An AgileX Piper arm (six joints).
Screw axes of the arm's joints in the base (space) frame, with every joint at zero. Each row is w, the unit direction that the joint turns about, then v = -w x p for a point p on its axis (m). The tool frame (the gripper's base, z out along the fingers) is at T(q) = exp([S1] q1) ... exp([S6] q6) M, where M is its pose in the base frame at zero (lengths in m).
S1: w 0 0 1 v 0 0 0
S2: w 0 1 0 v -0.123 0 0
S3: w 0 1 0 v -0.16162 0 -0.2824
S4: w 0.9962 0 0.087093 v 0 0.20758 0
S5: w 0 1 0 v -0.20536 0 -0.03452
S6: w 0.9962 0 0.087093 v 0 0.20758 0
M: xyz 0.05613 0 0.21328 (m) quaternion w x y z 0.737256 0 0.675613 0
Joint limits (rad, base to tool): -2.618..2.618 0..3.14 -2.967..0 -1.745..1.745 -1.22..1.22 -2.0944..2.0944
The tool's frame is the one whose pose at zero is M.
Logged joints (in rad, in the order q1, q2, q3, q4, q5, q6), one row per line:
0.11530, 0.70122, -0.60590, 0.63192, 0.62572, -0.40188
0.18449, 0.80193, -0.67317, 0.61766, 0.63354, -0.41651
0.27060, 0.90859, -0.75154, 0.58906, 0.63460, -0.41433
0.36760, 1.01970, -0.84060, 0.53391, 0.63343, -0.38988
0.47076, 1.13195, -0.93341, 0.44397, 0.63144, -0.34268
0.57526, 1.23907, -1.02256, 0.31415, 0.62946, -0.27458
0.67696, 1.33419, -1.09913, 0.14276, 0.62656, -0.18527
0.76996, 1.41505, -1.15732, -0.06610, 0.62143, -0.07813
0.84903, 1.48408, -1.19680, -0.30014, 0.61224, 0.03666
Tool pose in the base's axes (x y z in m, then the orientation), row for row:
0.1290, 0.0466, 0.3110, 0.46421, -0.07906, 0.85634, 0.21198
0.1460, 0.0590, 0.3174, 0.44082, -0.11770, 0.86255, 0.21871
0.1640, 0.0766, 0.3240, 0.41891, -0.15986, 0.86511, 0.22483
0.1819, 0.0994, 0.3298, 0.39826, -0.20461, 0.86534, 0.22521
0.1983, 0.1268, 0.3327, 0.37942, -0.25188, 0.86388, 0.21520
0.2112, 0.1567, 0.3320, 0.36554, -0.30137, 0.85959, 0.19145
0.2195, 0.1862, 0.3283, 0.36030, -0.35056, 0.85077, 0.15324
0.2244, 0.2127, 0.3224, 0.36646, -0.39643, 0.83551, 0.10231
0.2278, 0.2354, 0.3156, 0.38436, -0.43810, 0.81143, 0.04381
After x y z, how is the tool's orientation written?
As a quaternion, w x y z.
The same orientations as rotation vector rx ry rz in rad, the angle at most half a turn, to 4 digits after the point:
-0.1942, 2.1039, 0.5208
-0.2922, 2.1416, 0.5430
-0.4009, 2.1695, 0.5638
-0.5180, 2.1909, 0.5702
-0.6434, 2.2066, 0.5497
-0.7749, 2.2101, 0.4922
-0.9036, 2.1929, 0.3950
-1.0188, 2.1472, 0.2629
-1.1164, 2.0678, 0.1116

